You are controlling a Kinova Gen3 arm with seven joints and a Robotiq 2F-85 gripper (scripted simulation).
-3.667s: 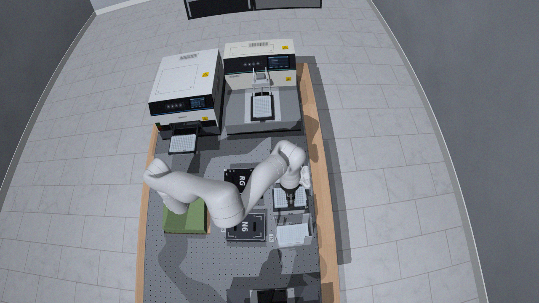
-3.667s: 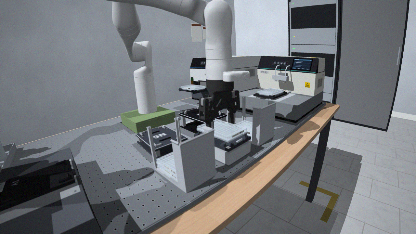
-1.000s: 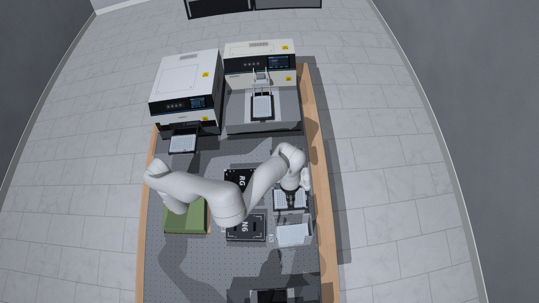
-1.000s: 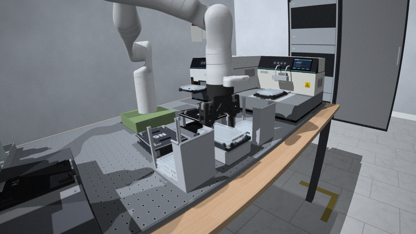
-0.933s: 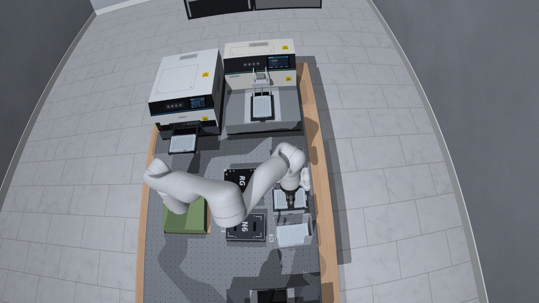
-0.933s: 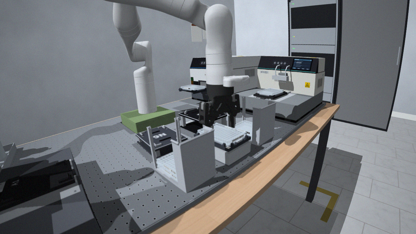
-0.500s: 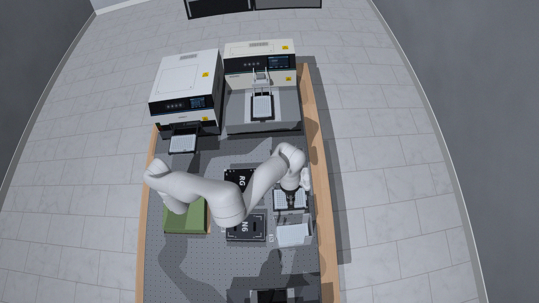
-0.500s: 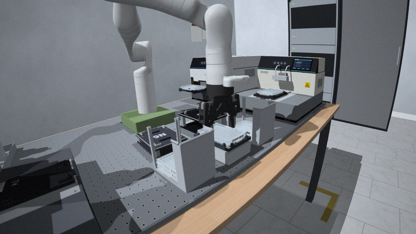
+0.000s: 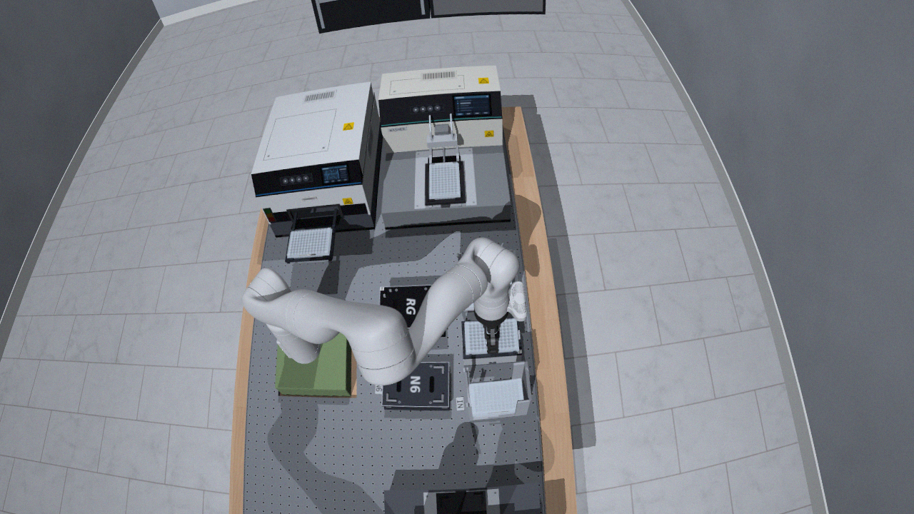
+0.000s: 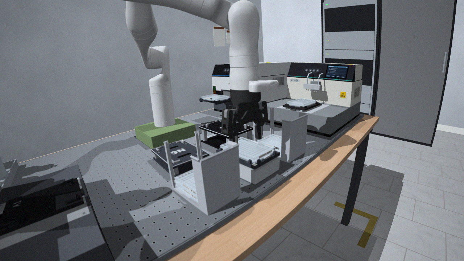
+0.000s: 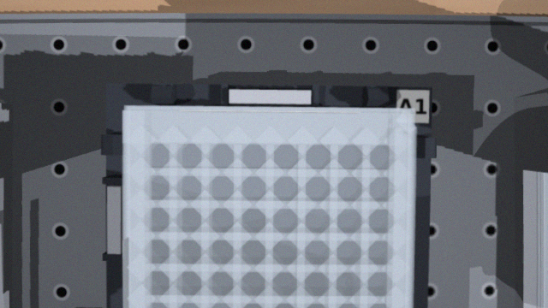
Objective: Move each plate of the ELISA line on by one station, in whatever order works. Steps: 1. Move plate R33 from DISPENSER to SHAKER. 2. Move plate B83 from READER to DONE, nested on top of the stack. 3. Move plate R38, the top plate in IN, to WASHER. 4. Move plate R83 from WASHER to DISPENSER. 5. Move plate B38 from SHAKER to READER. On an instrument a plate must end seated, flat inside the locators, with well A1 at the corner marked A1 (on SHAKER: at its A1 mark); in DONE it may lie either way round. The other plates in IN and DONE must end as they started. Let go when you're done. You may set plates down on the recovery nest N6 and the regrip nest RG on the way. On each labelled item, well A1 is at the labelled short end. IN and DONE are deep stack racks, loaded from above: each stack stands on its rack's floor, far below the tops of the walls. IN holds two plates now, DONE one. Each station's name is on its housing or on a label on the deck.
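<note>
Now: the plate R33 20 mm below my hand. The rest, counted from my hand: RG nest (200 mm behind, 90 mm to the left, 30 mm below); then plate R38 (150 mm to the right, 60 mm below, 10 mm ahead); then plate B83 (150 mm to the left, 60 mm below).
</note>
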